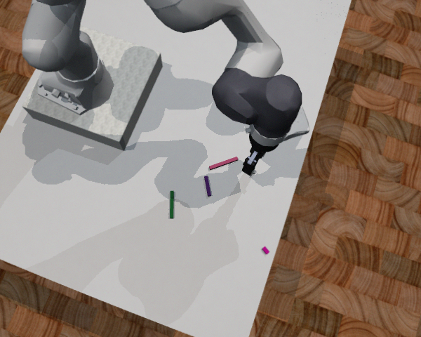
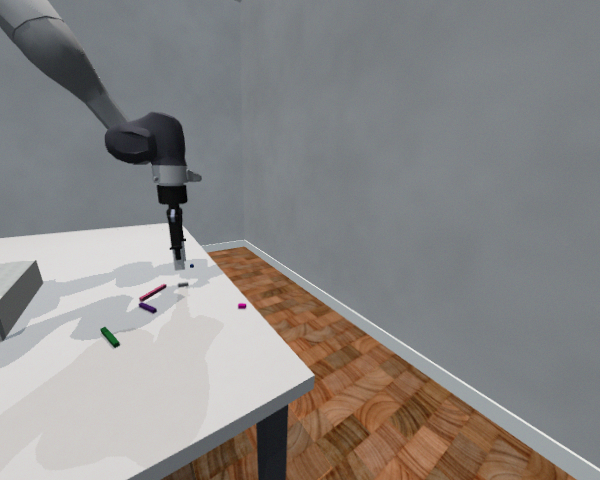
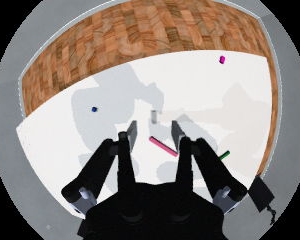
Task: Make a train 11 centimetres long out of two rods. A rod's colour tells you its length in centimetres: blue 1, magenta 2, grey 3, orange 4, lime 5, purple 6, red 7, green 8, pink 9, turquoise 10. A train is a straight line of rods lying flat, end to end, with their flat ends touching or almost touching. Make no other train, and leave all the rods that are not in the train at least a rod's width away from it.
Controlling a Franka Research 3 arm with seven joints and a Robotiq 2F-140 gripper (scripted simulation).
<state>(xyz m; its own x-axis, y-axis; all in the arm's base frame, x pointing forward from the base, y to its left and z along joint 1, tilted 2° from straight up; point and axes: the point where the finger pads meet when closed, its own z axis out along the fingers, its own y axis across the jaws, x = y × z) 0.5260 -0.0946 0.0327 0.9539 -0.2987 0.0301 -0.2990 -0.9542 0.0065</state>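
My gripper is now 10 cm above the grey rod. From my hand the other things lie so: small blue rod 14 cm to the left, 10 cm below, 7 cm ahead; pink rod 10 cm below, 8 cm behind; purple rod 11 cm behind, 10 cm below, 8 cm to the right.
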